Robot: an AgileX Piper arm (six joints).
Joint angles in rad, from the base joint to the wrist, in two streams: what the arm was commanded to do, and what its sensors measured. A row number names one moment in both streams.
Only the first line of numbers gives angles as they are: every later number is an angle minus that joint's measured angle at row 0.
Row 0, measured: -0.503, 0.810, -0.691, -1.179, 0.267, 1.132
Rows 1 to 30, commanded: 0.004, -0.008, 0.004, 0.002, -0.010, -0.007; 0.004, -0.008, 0.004, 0.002, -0.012, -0.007; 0.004, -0.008, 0.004, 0.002, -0.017, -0.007; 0.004, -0.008, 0.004, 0.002, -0.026, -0.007; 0.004, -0.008, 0.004, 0.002, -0.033, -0.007; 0.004, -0.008, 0.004, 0.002, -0.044, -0.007; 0.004, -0.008, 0.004, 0.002, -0.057, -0.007; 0.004, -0.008, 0.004, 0.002, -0.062, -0.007; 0.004, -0.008, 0.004, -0.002, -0.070, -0.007; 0.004, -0.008, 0.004, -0.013, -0.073, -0.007; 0.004, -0.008, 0.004, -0.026, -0.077, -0.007; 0.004, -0.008, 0.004, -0.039, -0.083, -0.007; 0.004, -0.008, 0.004, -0.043, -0.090, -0.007; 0.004, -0.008, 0.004, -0.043, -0.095, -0.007; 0.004, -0.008, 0.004, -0.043, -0.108, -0.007; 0.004, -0.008, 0.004, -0.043, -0.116, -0.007; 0.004, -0.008, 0.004, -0.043, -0.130, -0.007; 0.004, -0.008, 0.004, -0.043, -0.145, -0.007; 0.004, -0.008, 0.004, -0.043, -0.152, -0.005; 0.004, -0.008, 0.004, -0.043, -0.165, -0.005; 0.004, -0.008, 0.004, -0.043, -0.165, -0.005; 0.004, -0.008, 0.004, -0.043, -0.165, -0.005; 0.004, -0.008, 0.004, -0.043, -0.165, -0.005; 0.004, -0.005, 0.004, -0.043, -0.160, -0.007; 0.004, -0.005, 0.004, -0.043, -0.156, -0.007; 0.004, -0.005, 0.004, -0.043, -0.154, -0.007; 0.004, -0.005, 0.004, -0.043, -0.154, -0.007; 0.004, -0.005, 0.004, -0.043, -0.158, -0.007; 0.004, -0.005, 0.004, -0.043, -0.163, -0.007; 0.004, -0.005, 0.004, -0.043, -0.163, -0.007
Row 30, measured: 0.002, 0.000, 0.000, -0.034, -0.151, 0.000
